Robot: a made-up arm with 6 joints.
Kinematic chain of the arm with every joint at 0, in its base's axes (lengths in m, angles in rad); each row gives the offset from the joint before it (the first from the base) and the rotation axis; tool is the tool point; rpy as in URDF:
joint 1: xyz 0 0 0.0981 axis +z
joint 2: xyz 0 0 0 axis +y
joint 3: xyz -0.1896 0 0.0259 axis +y
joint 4: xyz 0.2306 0 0.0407 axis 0.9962 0 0.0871
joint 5: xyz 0 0 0 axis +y
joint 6: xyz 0.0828 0 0.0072 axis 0.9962 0 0.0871
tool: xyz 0 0 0 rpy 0 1.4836 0
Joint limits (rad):
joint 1: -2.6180..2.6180
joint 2: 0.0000..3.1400
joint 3: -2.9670..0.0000
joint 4: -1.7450..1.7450
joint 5: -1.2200..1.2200
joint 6: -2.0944..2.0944
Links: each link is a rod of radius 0.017 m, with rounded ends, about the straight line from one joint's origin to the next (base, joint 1, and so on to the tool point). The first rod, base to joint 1, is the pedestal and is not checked.
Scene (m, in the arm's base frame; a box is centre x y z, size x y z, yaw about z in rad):
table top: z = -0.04
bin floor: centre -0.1 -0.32 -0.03 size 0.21 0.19 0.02 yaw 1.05
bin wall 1: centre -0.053 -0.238 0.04 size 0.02 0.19 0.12 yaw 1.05
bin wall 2: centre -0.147 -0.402 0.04 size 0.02 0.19 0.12 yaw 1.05
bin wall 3: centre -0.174 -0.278 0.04 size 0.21 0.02 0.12 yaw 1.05
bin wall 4: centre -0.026 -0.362 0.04 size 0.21 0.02 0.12 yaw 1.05
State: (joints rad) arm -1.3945 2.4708 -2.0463 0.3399 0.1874 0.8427
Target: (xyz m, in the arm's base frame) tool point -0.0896 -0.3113 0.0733
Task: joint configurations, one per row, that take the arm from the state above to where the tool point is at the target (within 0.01 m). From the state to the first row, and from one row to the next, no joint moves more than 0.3 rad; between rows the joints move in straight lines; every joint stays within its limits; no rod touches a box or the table.
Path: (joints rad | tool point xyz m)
1: -1.5589 2.2058 -1.7977 0.3049 0.3460 0.8427 | 0.0135 -0.4267 0.1310
2: -1.7234 1.9409 -1.5490 0.2698 0.5046 0.8427 | -0.0470 -0.3764 0.1562
3: -1.8878 1.6759 -1.3004 0.2348 0.6632 0.8427 | -0.0896 -0.3113 0.1709
4: -1.8859 1.9344 -1.2439 0.2333 0.6278 0.8427 | -0.0896 -0.3113 0.0733

